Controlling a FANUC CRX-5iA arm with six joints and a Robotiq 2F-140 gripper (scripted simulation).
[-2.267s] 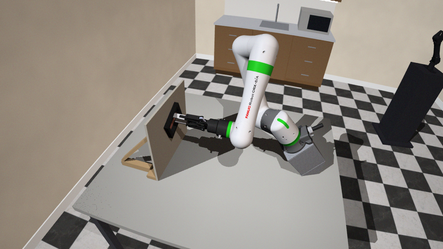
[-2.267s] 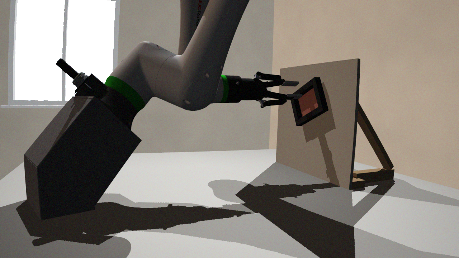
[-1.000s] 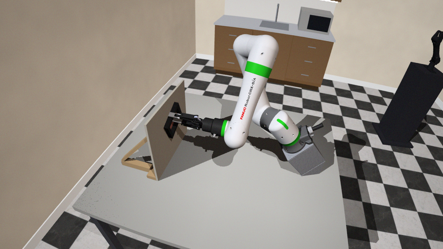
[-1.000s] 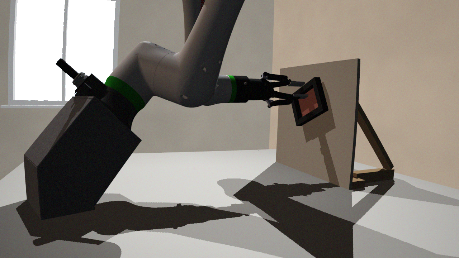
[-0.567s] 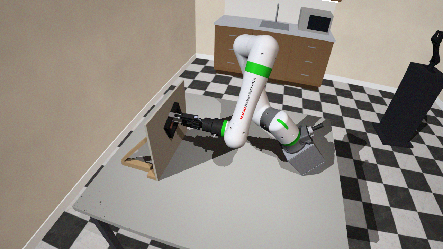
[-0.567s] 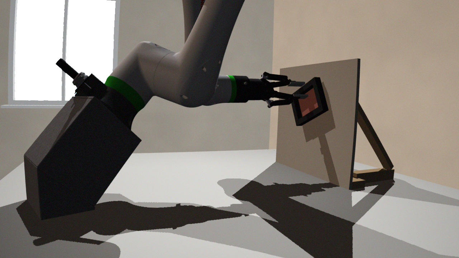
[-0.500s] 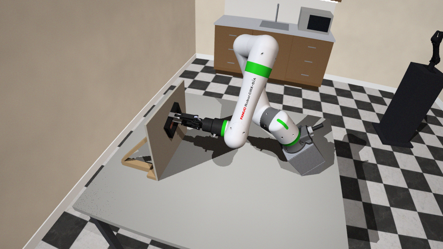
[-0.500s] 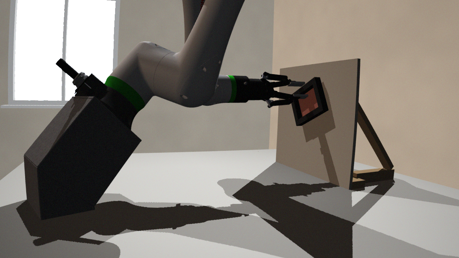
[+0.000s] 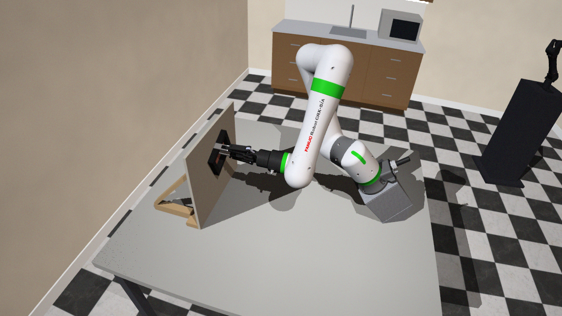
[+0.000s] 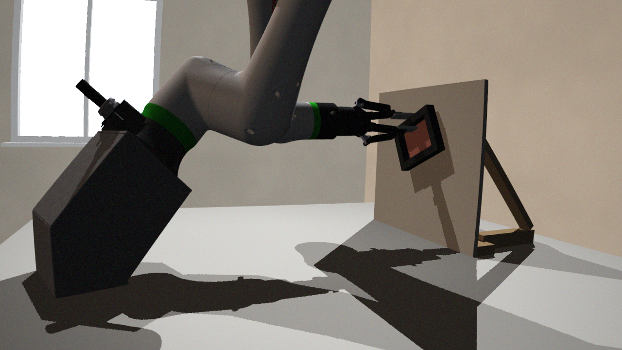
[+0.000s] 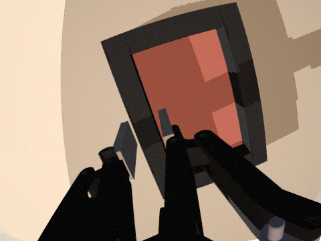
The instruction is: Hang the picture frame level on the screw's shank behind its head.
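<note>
The black picture frame lies 3 cm ahead of my hand, 3 cm to the right of it and 4 cm below it. Round my hand: tan board (5 cm ahead, 3 cm to the right, 11 cm below).
</note>
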